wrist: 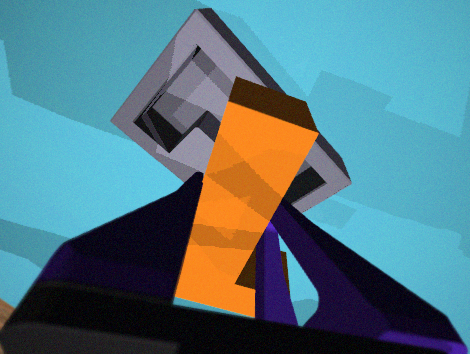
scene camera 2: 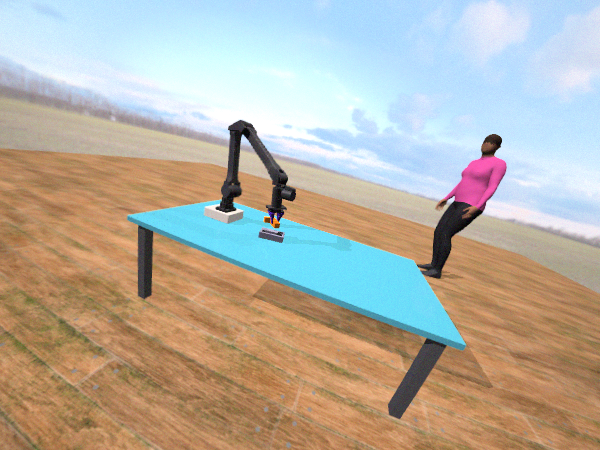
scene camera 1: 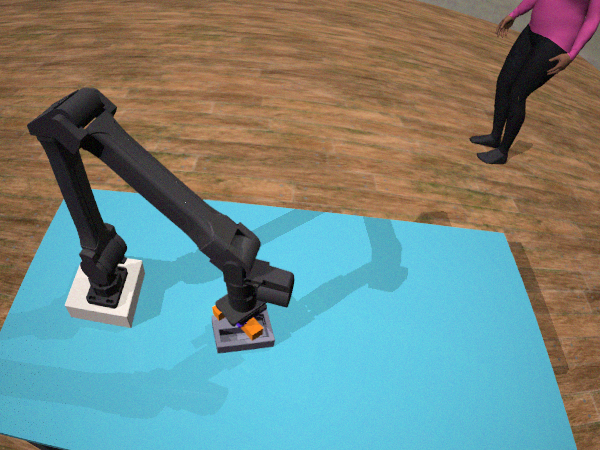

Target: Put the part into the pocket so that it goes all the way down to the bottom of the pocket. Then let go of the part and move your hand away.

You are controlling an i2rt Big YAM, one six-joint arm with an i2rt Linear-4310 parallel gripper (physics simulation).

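Pixels of known places: gripper, fingertip midpoint: (wrist: pixel 232 192) (scene camera 2: pixel 274 223) (scene camera 1: pixel 245 320); arm's base, link origin: (scene camera 2: pixel 226 209) (scene camera 1: pixel 107 287).
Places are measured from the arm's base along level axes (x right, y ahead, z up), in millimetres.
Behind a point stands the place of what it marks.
An orange L-shaped part (scene camera 1: pixel 254 328) {z 54, x 83, y 387 mm} (scene camera 2: pixel 275 223) {z 51, x 93, y 384 mm} (wrist: pixel 245 165) {z 55, x 74, y 383 mm} is held in the air above the grey block with the pocket (scene camera 1: pixel 245 345) {z -28, x 86, y 370 mm} (scene camera 2: pixel 270 237) {z -39, x 86, y 370 mm} (wrist: pixel 210 42) {z -21, x 64, y 422 mm}. In scene camera 2 a gap shows between the part and the block. My gripper (scene camera 1: pixel 240 325) {z 38, x 56, y 365 mm} (scene camera 2: pixel 275 218) {z 38, x 56, y 365 mm} (wrist: pixel 232 192) {z 38, x 56, y 365 mm} points down and is shut on the part, with a dark purple finger on each side. In the wrist view the part's long arm lies at an angle to the block's long side and covers some of the pocket, whose recess shows to its left and a bit at its right.
The block stands on the blue table (scene camera 1: pixel 400 350) {z -57, x 53, y 768 mm} (scene camera 2: pixel 325 270) {z -57, x 198, y 723 mm}. The arm's white base block (scene camera 1: pixel 132 275) {z 0, x -49, y 57 mm} (scene camera 2: pixel 220 215) {z -20, x 76, y 19 mm} stands to the left of it. A person in a pink top (scene camera 1: pixel 560 25) (scene camera 2: pixel 482 180) stands on the floor beyond the table.
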